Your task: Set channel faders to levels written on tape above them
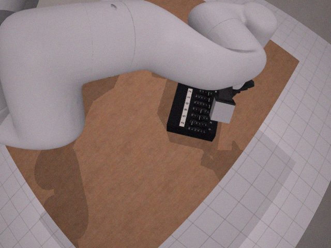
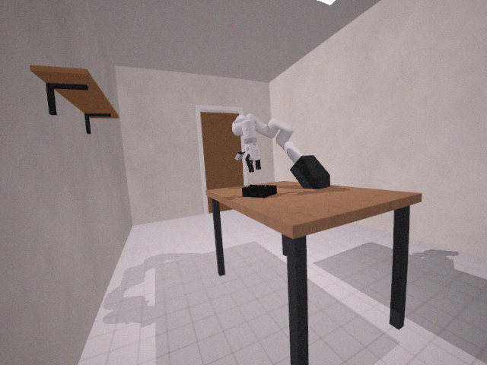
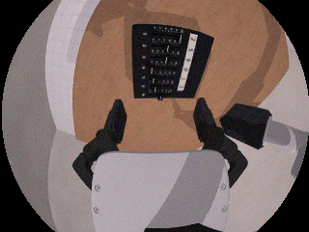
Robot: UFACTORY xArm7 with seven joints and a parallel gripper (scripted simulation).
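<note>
Now: hand 80 mm to the left of the fader and 100 mm above it. From my hand the other things lie so: master fader cap 60 mm behind, 40 mm to the left, 100 mm below; then channel fader cap 10 mm behind, 30 mm to the right, 100 mm below.
</note>
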